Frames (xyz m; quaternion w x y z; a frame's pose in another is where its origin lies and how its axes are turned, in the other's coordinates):
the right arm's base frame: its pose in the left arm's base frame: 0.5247 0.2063 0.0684 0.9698 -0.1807 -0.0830 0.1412
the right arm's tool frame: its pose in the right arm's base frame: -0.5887 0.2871 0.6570 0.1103 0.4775 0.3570 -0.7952
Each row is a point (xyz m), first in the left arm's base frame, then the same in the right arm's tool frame.
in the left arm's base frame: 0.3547 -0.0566 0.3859
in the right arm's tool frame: 0.0493 0.8216 0.0232
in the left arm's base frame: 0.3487 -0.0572 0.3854
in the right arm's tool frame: 0.0520 0.8174 0.0266
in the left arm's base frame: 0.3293 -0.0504 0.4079
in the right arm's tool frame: 0.0369 0.7961 0.0423
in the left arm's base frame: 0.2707 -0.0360 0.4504
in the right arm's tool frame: 0.0157 0.7379 0.0825
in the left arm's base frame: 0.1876 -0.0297 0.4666
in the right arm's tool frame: 0.0290 0.6689 0.1302
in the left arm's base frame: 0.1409 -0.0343 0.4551
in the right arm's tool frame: 0.0571 0.6374 0.1536
